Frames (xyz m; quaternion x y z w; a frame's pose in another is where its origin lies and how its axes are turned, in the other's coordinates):
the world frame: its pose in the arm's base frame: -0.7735 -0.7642 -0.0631 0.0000 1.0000 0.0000 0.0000
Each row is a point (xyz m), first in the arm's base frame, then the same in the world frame.
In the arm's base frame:
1: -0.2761 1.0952 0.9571
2: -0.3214 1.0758 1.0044
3: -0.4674 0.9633 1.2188
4: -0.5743 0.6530 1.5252
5: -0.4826 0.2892 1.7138
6: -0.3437 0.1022 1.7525
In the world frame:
1: -0.4974 1.8594 -1.0202
2: -0.4521 1.8400 -1.0675
3: -0.3061 1.7275 -1.2819
4: -0.1992 1.4172 -1.5883
5: -0.2909 1.0534 -1.7769
6: -0.4298 0.8664 -1.8156

